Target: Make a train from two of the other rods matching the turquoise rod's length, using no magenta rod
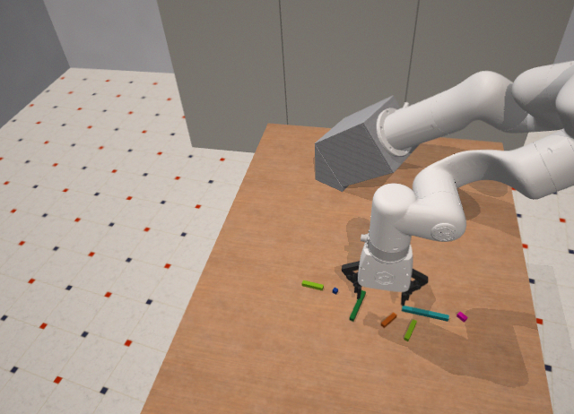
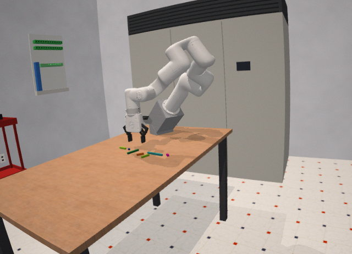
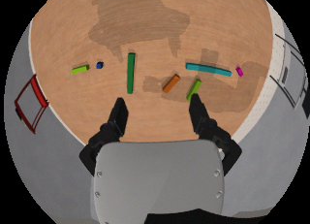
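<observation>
My gripper is now 2 cm past the small blue rod, 11 cm to the left of it and 7 cm above it. Also, from my hand: turquoise rod (4 cm behind, 9 cm to the left, 7 cm below); then green rod (5 cm to the right, 7 cm below); then orange rod (1 cm ahead, 3 cm to the left, 7 cm below).
</observation>
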